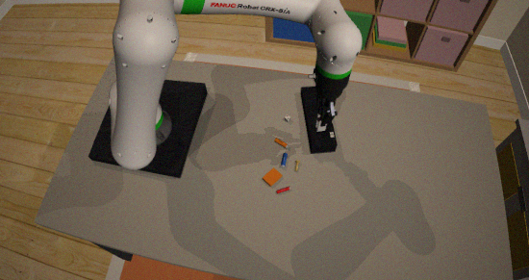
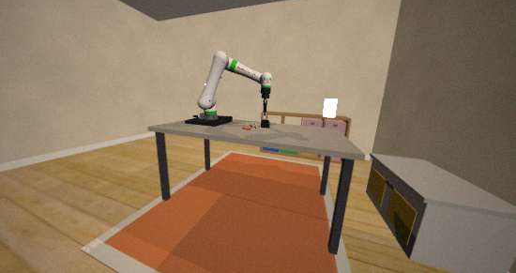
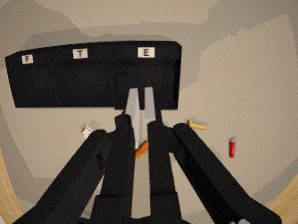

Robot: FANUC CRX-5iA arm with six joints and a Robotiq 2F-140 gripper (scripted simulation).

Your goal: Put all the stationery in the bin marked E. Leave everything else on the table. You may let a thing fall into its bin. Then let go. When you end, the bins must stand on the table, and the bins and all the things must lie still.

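Now: hand 9 cm above the long black bin, 8 cm to the right of it and 1 cm short of it. From my hand the other things lie so: orange marker 12 cm behind, 11 cm below, 1 cm to the right; small yellow piece 11 cm below, 9 cm to the right, 8 cm behind; white die 11 cm below, 10 cm behind, 9 cm to the left.
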